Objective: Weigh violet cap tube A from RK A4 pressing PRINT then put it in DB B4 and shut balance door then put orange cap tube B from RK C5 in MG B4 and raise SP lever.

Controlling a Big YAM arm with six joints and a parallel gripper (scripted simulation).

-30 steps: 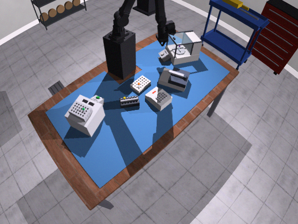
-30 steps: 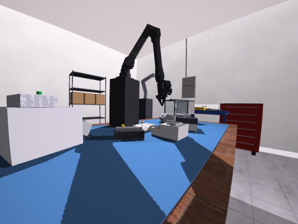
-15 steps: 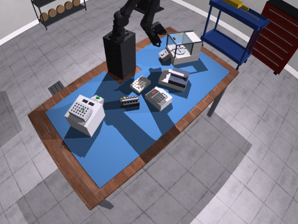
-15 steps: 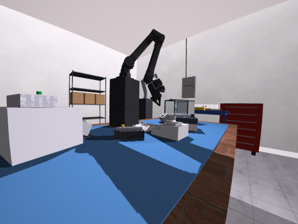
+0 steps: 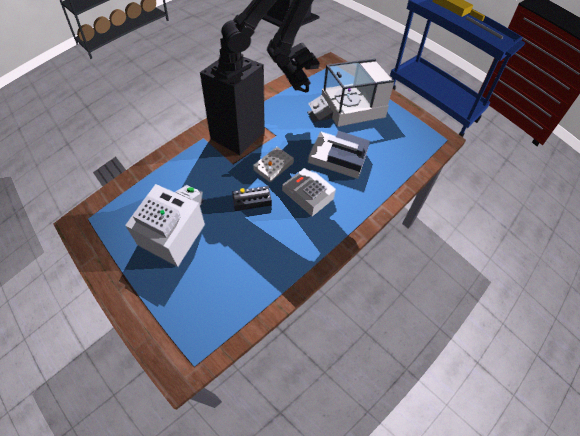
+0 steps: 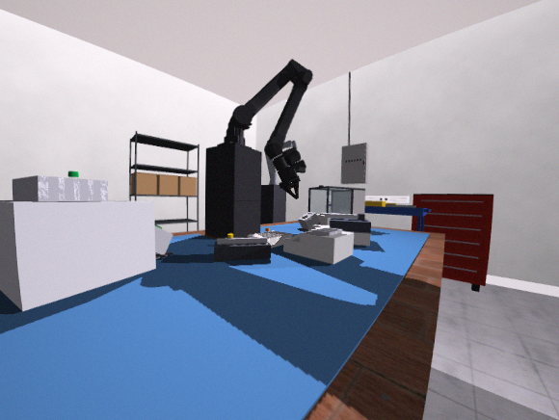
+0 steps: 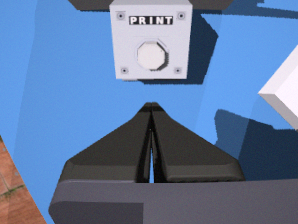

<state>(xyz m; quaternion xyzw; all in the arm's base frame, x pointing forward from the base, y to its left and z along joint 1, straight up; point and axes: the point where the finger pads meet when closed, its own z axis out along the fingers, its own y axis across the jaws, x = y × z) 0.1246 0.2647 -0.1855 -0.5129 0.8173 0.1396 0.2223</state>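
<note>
Now: the print key 20 mm ahead of my hand, 40 mm to the left of it and 90 mm below it. Also, from my hand: tube rack RK: 100 mm ahead, 280 mm to the right, 140 mm below; violet-capped tube: 90 mm ahead, 170 mm to the left, 60 mm below; SP lever: 250 mm ahead, 70 mm to the right, 70 mm below.
</note>
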